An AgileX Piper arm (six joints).
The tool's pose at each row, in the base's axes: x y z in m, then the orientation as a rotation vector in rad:
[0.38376 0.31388 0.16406 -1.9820 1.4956 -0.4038]
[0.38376 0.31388 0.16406 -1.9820 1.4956 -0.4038]
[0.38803 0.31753 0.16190 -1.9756 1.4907 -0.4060]
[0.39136 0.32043 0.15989 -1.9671 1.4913 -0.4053]
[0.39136 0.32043 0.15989 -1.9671 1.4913 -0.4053]
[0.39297 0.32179 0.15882 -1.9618 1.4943 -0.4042]
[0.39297 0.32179 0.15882 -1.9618 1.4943 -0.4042]
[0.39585 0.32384 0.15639 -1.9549 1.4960 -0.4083]
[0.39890 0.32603 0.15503 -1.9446 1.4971 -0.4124]
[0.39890 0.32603 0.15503 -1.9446 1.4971 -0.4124]
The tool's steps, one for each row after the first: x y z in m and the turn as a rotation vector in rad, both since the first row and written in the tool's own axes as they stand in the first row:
[0.00000 0.00000 0.00000 0.0000 0.0000 0.0000]
[-0.00184 -0.00247 0.00517 0.0076 -0.0026 0.0004]
[-0.00329 -0.00420 0.00946 0.0131 -0.0048 0.0053]
[-0.00329 -0.00420 0.00946 0.0131 -0.0048 0.0053]
[-0.00394 -0.00497 0.01160 0.0151 -0.0053 0.0099]
[-0.00394 -0.00497 0.01160 0.0151 -0.0053 0.0099]
[-0.00468 -0.00595 0.01571 0.0205 -0.0035 0.0133]
[-0.00562 -0.00776 0.01915 0.0286 -0.0027 0.0183]
[-0.00562 -0.00776 0.01915 0.0286 -0.0027 0.0183]

